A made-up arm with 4 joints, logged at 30 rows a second.
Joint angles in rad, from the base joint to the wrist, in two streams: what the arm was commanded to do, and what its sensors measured. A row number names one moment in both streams.
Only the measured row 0 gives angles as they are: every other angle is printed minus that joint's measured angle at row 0.
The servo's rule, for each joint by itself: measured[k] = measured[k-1] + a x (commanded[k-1-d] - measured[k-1]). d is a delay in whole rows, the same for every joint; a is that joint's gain. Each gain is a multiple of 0.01, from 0.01 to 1. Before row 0 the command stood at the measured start. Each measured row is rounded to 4 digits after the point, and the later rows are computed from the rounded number. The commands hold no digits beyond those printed.
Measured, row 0: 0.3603, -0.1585, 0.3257, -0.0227
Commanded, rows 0 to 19: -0.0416, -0.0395, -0.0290, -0.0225; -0.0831, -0.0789, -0.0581, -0.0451; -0.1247, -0.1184, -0.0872, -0.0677; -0.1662, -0.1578, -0.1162, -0.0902; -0.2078, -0.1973, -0.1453, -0.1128; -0.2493, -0.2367, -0.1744, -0.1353; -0.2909, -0.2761, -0.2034, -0.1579; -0.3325, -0.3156, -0.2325, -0.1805; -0.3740, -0.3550, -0.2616, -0.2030; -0.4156, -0.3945, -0.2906, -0.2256; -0.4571, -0.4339, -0.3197, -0.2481; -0.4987, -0.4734, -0.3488, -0.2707; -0.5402, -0.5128, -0.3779, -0.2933; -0.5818, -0.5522, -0.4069, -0.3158; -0.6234, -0.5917, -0.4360, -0.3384; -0.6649, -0.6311, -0.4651, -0.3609; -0.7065, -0.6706, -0.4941, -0.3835; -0.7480, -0.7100, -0.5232, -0.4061; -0.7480, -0.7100, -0.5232, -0.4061; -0.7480, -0.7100, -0.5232, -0.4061
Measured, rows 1 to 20: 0.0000, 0.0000, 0.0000, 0.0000; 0.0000, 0.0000, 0.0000, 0.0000; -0.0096, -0.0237, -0.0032, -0.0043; -0.0265, -0.0568, -0.0092, -0.0121; -0.0491, -0.0938, -0.0178, -0.0227; -0.0760, -0.1322, -0.0286, -0.0355; -0.1063, -0.1713, -0.0414, -0.0502; -0.1392, -0.2105, -0.0560, -0.0664; -0.1741, -0.2499, -0.0722, -0.0838; -0.2105, -0.2893, -0.0898, -0.1022; -0.2481, -0.3287, -0.1087, -0.1214; -0.2866, -0.3682, -0.1287, -0.1412; -0.3258, -0.4076, -0.1497, -0.1615; -0.3656, -0.4471, -0.1716, -0.1822; -0.4058, -0.4865, -0.1943, -0.2033; -0.4463, -0.5259, -0.2177, -0.2247; -0.4870, -0.5654, -0.2417, -0.2463; -0.5279, -0.6048, -0.2663, -0.2681; -0.5690, -0.6443, -0.2914, -0.2900; -0.6102, -0.6837, -0.3169, -0.3121
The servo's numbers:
d 2
a 0.23 0.60 0.11 0.19

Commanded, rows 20 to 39: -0.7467, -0.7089, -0.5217, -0.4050; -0.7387, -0.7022, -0.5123, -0.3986; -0.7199, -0.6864, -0.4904, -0.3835; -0.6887, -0.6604, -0.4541, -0.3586; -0.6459, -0.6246, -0.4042, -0.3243; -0.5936, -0.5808, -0.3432, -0.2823; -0.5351, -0.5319, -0.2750, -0.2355; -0.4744, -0.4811, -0.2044, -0.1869; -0.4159, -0.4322, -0.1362, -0.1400; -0.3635, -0.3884, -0.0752, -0.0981; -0.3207, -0.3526, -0.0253, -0.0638; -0.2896, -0.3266, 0.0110, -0.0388; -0.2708, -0.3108, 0.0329, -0.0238; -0.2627, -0.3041, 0.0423, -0.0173; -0.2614, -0.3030, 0.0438, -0.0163; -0.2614, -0.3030, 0.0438, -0.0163; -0.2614, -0.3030, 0.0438, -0.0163; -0.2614, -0.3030, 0.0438, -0.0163; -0.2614, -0.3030, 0.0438, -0.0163; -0.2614, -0.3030, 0.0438, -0.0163
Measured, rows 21 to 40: -0.6419, -0.6995, -0.3396, -0.3300; -0.6663, -0.7058, -0.3598, -0.3445; -0.6848, -0.7077, -0.3776, -0.3560; -0.6972, -0.7044, -0.3924, -0.3641; -0.7024, -0.6936, -0.4032, -0.3678; -0.6992, -0.6737, -0.4088, -0.3661; -0.6869, -0.6442, -0.4083, -0.3582; -0.6654, -0.6062, -0.4011, -0.3438; -0.6354, -0.5616, -0.3872, -0.3232; -0.5984, -0.5133, -0.3671, -0.2973; -0.5564, -0.4646, -0.3417, -0.2674; -0.5120, -0.4189, -0.3124, -0.2352; -0.4680, -0.3791, -0.2808, -0.2026; -0.4270, -0.3476, -0.2487, -0.1715; -0.3911, -0.3255, -0.2177, -0.1434; -0.3616, -0.3127, -0.1891, -0.1194; -0.3386, -0.3069, -0.1635, -0.0998; -0.3208, -0.3046, -0.1407, -0.0839; -0.3071, -0.3036, -0.1204, -0.0711; -0.2966, -0.3032, -0.1023, -0.0607
